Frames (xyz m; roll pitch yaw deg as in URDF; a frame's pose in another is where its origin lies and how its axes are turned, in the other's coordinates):
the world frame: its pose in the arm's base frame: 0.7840 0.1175 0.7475 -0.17 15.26 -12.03
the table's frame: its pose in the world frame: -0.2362 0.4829 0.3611 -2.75 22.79 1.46
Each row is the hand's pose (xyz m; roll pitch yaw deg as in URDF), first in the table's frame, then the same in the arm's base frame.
Working: the table's frame: its pose in the arm's base frame: 0.7546 0.6186 1.1567 -2.47 38.05 -10.40

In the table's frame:
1: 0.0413 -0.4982 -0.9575 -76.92 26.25 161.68
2: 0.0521 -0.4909 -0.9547 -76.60 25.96 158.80
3: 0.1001 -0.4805 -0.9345 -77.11 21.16 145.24
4: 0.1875 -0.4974 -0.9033 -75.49 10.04 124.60
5: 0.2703 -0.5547 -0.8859 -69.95 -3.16 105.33
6: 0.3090 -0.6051 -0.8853 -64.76 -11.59 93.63
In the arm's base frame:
1: 0.1224 0.1867 0.3948 -63.67 -9.63 154.15
2: 0.1336 0.1922 0.3901 -61.65 -9.28 151.54
3: 0.1847 0.1942 0.3760 -54.47 -9.80 138.04
4: 0.2690 0.1629 0.3473 -43.12 -10.37 114.95
5: 0.3349 0.0934 0.3119 -32.17 -9.98 91.28
6: 0.3575 0.0381 0.2902 -26.03 -9.39 76.75

